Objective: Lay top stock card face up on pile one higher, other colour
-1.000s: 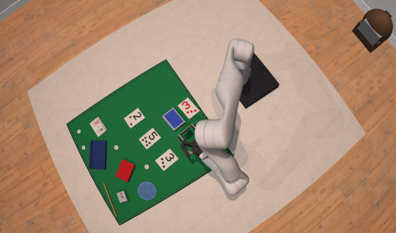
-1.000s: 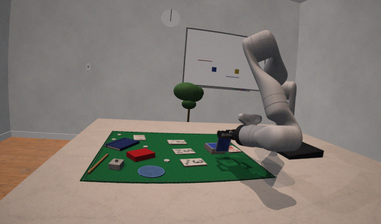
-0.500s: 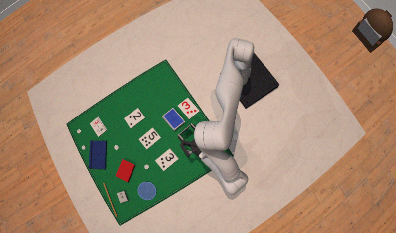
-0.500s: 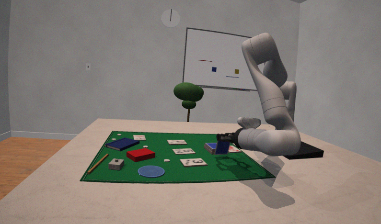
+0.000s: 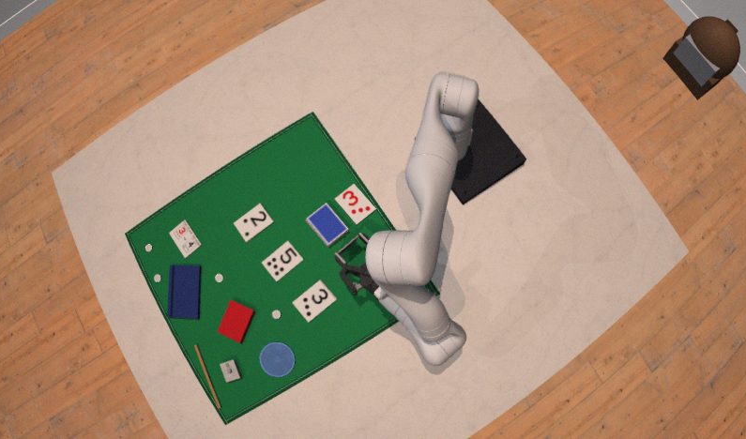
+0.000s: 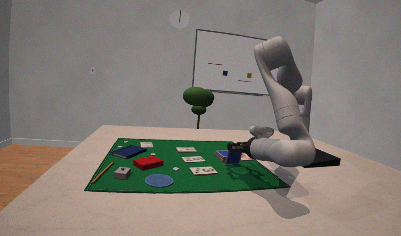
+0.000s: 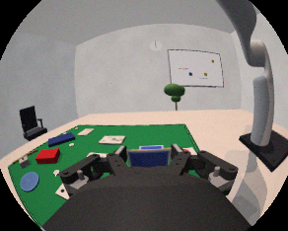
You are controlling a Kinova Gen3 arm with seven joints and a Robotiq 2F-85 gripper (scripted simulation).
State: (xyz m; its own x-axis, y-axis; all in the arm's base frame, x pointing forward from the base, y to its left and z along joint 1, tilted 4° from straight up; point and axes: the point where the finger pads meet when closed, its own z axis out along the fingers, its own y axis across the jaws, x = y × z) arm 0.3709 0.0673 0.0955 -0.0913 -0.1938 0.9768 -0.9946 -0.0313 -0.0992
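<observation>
Now: the card 2 cm to the right of my hand and 4 cm below it. From my hand the other things lie so: green mat: 18 cm ahead, 12 cm to the right, 10 cm below; red box: 33 cm ahead, 5 cm to the right, 8 cm below; grey box: 43 cm ahead, 4 cm to the left, 7 cm below.
</observation>
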